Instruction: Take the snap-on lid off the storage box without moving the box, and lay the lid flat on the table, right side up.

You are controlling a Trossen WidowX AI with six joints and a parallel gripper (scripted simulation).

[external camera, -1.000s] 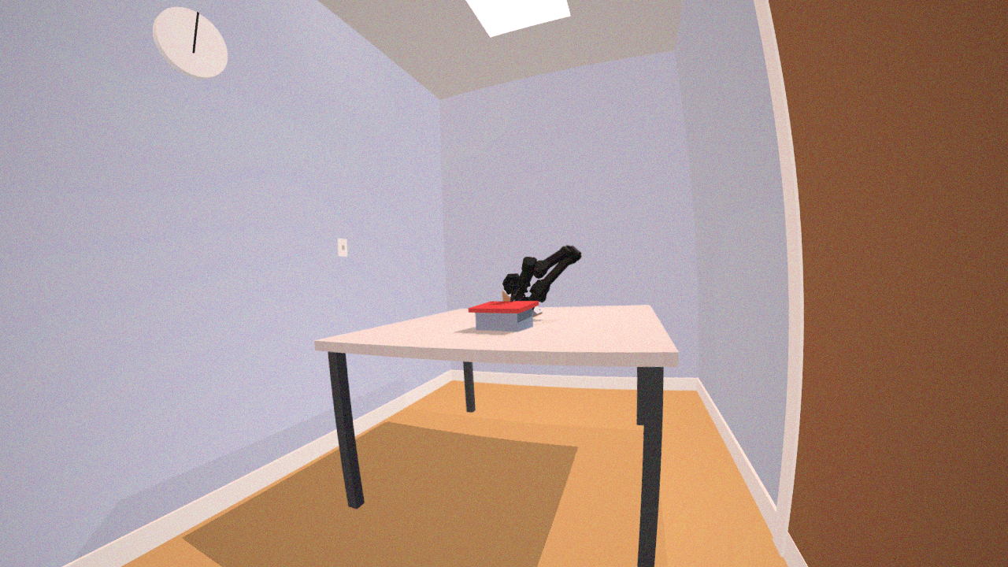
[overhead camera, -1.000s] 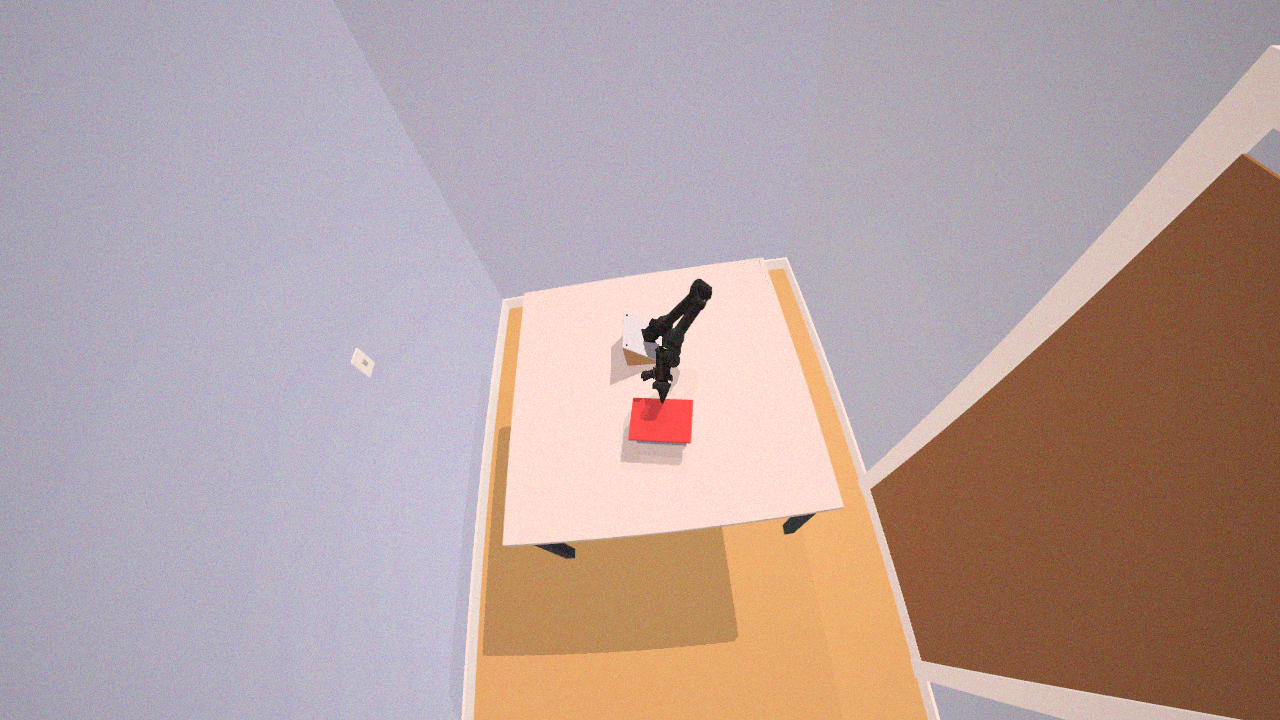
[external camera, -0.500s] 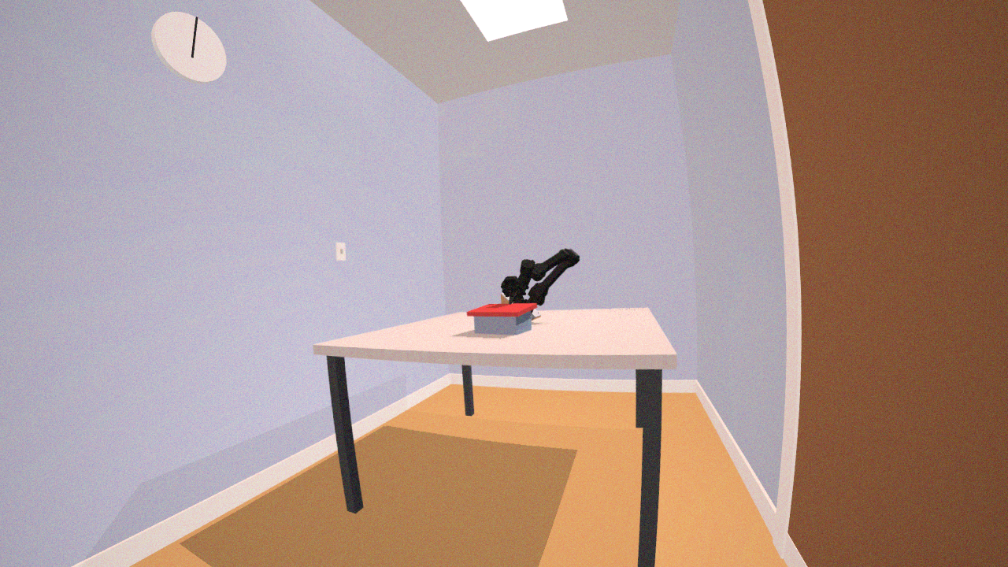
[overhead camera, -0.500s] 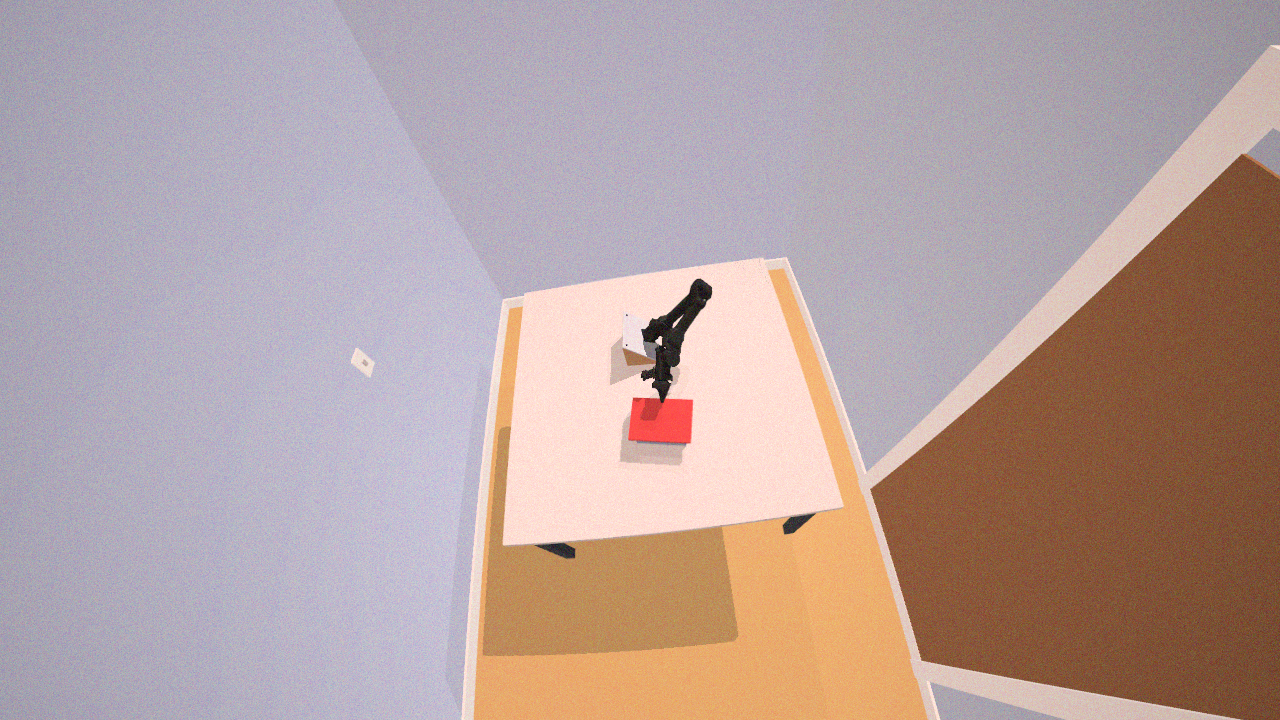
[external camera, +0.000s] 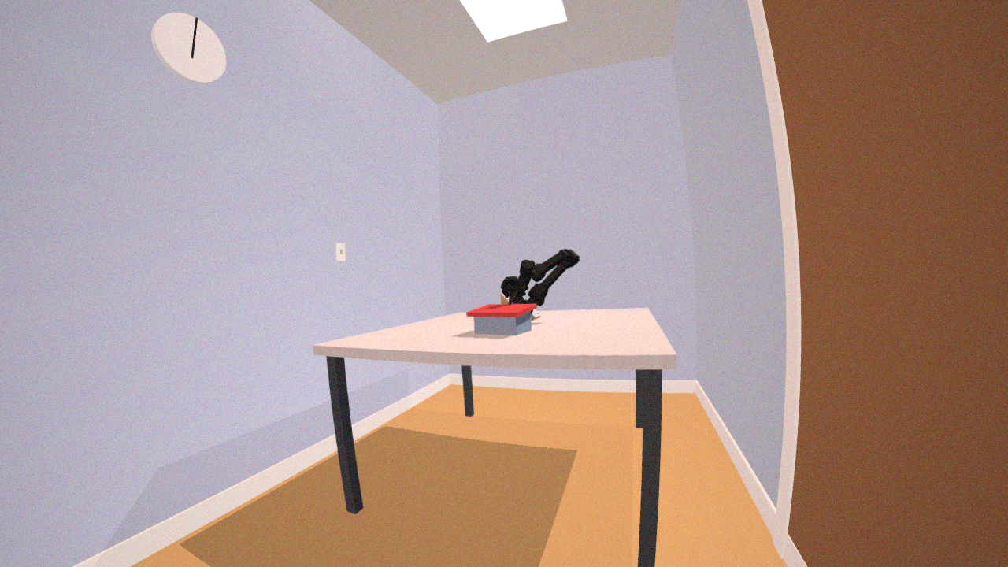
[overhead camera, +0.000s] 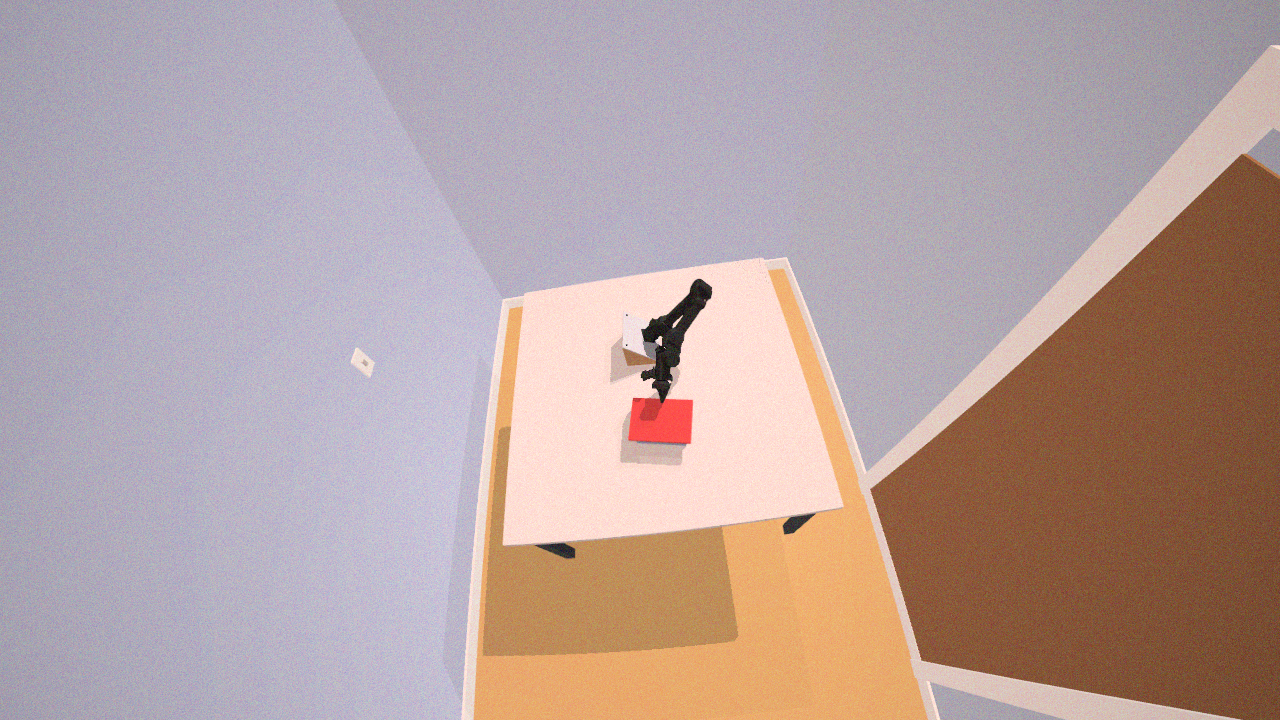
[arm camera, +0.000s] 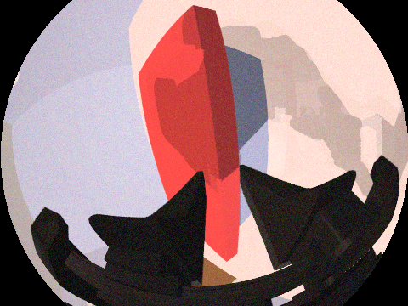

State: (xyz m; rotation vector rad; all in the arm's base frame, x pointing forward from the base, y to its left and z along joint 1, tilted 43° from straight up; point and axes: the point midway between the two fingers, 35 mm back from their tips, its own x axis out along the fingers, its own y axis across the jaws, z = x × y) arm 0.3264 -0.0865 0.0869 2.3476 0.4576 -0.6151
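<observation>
My gripper tip is 7 cm short of the red lid and 2 cm to the left of it. From my gripper tip the other things lie so: storage box (7 cm ahead, 2 cm to the right, 5 cm below).
</observation>
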